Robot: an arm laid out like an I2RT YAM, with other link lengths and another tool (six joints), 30 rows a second.
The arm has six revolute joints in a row. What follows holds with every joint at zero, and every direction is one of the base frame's.
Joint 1 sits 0.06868 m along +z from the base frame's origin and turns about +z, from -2.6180 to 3.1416 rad.
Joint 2 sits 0.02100 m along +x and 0.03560 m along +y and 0.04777 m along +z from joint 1 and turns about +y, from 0.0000 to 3.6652 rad.
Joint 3 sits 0.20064 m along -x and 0.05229 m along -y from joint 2 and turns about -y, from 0.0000 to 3.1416 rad.
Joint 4 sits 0.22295 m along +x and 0.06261 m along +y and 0.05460 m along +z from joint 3 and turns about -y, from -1.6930 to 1.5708 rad.
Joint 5 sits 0.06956 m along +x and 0.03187 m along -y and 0.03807 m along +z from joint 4 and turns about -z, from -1.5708 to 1.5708 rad.
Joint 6 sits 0.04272 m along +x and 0.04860 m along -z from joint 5 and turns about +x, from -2.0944 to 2.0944 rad.
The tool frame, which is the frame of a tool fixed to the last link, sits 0.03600 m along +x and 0.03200 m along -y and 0.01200 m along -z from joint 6; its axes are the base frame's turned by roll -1.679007, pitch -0.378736 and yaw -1.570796 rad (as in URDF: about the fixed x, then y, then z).
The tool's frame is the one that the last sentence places.
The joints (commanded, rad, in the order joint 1, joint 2, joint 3, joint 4, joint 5, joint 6), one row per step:
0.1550 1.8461 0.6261 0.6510 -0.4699 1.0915
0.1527 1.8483 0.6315 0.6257 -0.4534 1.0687
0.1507 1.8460 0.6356 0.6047 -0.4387 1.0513
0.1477 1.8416 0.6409 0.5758 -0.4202 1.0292
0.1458 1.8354 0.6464 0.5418 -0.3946 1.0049
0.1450 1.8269 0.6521 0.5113 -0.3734 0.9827
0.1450 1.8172 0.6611 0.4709 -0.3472 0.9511
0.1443 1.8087 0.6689 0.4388 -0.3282 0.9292
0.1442 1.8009 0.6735 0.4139 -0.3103 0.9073
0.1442 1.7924 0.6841 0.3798 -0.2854 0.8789
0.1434 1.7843 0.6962 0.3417 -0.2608 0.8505
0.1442 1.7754 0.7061 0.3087 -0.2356 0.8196
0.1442 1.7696 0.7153 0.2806 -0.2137 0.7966
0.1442 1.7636 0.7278 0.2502 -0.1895 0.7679
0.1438 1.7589 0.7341 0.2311 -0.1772 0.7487
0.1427 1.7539 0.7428 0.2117 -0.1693 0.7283
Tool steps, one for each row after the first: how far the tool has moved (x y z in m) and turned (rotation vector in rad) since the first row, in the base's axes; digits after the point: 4 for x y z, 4 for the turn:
-0.0002 -0.0026 -0.0022 -0.0276 0.0078 -0.0049
-0.0001 -0.0049 -0.0029 -0.0497 0.0116 -0.0102
-0.0001 -0.0078 -0.0035 -0.0780 0.0175 -0.0168
-0.0004 -0.0111 -0.0041 -0.1126 0.0252 -0.0260
-0.0003 -0.0137 -0.0035 -0.1427 0.0288 -0.0313
-0.0002 -0.0167 -0.0027 -0.1833 0.0331 -0.0335
0.0000 -0.0190 -0.0015 -0.2123 0.0372 -0.0357
-0.0001 -0.0212 -0.0006 -0.2403 0.0383 -0.0363
0.0007 -0.0239 0.0012 -0.2777 0.0391 -0.0376
0.0013 -0.0269 0.0030 -0.3156 0.0433 -0.0383
0.0019 -0.0296 0.0052 -0.3553 0.0431 -0.0362
0.0022 -0.0320 0.0068 -0.3875 0.0459 -0.0365
0.0034 -0.0347 0.0091 -0.4251 0.0455 -0.0347
0.0037 -0.0363 0.0106 -0.4477 0.0456 -0.0307
0.0046 -0.0378 0.0128 -0.4676 0.0430 -0.0237

